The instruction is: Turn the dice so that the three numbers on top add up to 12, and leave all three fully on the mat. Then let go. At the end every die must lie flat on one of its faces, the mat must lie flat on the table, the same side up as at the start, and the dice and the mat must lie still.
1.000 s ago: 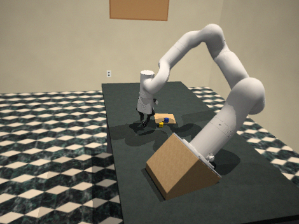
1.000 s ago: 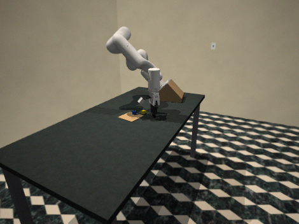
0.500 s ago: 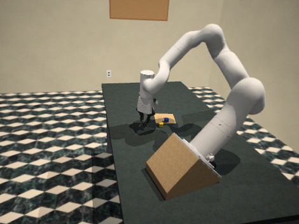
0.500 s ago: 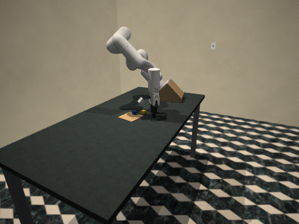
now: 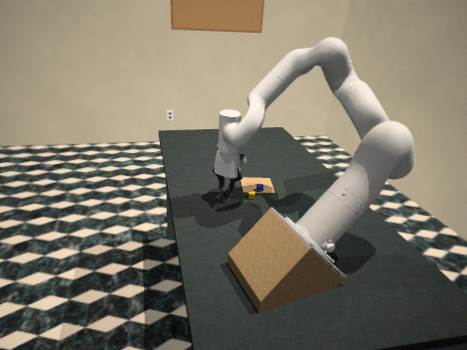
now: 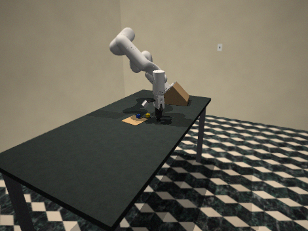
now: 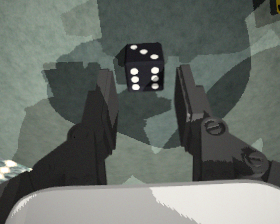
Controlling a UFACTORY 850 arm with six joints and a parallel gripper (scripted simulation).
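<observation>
My gripper is now 40 mm above the black die. From my hand the other things lie so: tan mat: 170 mm to the right, 50 mm below, 40 mm ahead; blue die: 160 mm to the right, 30 mm below, 10 mm behind; yellow die: 100 mm to the right, 50 mm behind, 40 mm below.
</observation>
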